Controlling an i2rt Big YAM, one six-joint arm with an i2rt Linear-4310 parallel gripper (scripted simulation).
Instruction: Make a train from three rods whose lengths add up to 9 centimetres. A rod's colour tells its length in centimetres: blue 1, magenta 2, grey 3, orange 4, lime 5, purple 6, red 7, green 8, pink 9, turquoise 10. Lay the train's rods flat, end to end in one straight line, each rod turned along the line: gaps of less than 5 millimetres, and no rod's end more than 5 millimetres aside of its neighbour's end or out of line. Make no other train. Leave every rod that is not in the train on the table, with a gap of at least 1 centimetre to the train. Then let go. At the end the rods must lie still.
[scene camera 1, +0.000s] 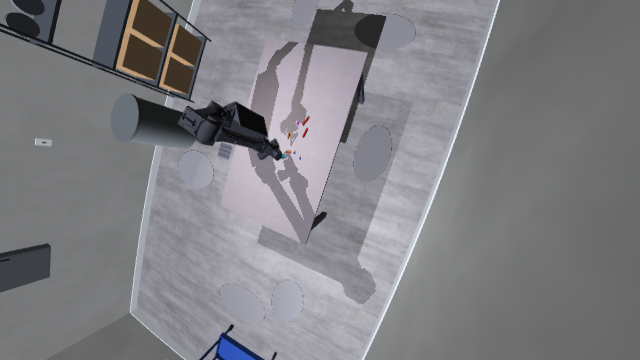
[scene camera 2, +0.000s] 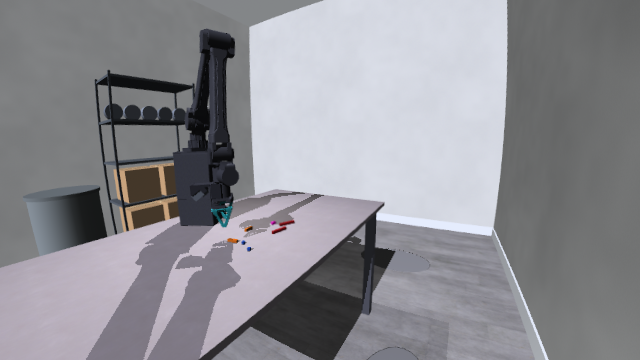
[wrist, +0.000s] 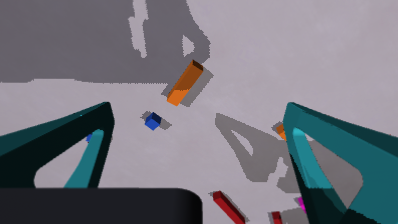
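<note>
Visible to me: my gripper (wrist: 198, 111); an orange rod (wrist: 194, 70).
</note>
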